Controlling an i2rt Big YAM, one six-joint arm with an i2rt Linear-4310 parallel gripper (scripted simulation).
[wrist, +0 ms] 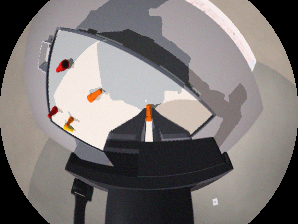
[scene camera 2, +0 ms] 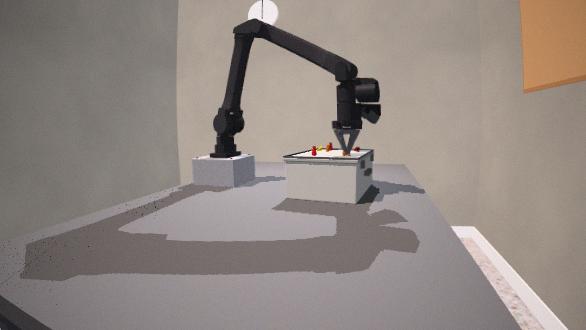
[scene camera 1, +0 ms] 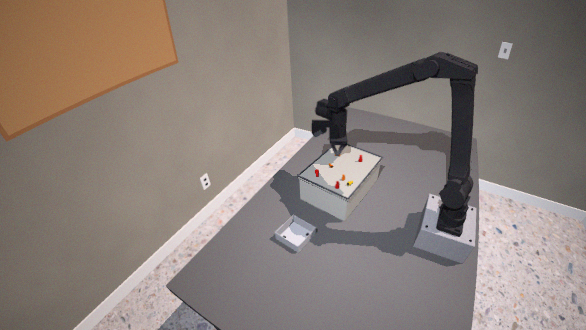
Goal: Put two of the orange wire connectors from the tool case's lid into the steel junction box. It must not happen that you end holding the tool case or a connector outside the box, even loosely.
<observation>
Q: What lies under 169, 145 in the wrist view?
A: My gripper.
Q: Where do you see a tool case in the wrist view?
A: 129, 81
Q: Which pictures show the tool case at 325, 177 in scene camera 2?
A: The wrist view, scene camera 2 and scene camera 1: all of them.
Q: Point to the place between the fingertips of my gripper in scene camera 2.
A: At 346, 153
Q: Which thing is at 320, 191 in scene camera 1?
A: A tool case.
</observation>
